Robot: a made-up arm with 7 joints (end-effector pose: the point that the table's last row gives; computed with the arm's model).
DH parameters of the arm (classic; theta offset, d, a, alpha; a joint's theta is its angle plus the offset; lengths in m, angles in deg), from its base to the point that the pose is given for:
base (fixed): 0 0 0 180
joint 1: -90 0.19 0.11 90
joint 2: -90 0.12 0.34 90
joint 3: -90 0 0.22 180
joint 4: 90 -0.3 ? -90
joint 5: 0 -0.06 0.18 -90
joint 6: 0 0.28 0.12 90
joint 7: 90 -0.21 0.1 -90
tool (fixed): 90 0.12 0 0
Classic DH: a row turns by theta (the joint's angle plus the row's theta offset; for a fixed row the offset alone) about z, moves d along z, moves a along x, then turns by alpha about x.
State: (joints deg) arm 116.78 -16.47 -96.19 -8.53 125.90 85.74 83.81
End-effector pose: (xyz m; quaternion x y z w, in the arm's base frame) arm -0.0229 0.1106 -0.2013 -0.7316 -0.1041 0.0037 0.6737
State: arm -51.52 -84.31 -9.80 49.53 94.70 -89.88 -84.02
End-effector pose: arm 0.6577 -0.0877 -0.7811 -0.1879 0.6351 0.1417 0.7357
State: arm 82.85 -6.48 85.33 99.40 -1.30 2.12 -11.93
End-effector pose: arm -0.5929 -0.1689 -0.0431 0.1963 -0.0347 -0.6532 0.7304
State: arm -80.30 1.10 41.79 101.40 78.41 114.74 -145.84
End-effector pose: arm 0.1679 0.3178 0.2177 -0.1687 -0.8007 -0.5533 0.1558
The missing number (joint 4, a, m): 0.07
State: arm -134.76 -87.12 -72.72 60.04 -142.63 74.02 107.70
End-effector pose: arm 0.2078 -0.2012 -0.3800 0.9270 -0.0984 -0.3230 0.1630
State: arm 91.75 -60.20 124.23 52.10 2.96 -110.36 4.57
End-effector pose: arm -0.5708 -0.1462 -0.5971 0.5156 -0.1146 -0.4926 0.6917
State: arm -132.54 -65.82 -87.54 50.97 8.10 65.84 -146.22
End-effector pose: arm 0.3989 -0.3074 -0.7325 -0.1449 0.9029 -0.3484 0.2060
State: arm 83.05 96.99 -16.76 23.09 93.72 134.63 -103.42
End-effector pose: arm 0.6069 -0.2740 -0.1109 0.5278 0.6098 -0.0336 0.5903
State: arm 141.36 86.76 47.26 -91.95 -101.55 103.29 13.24
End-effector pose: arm 0.3263 -0.9001 0.1049 -0.0340 -0.7802 -0.1634 0.6029
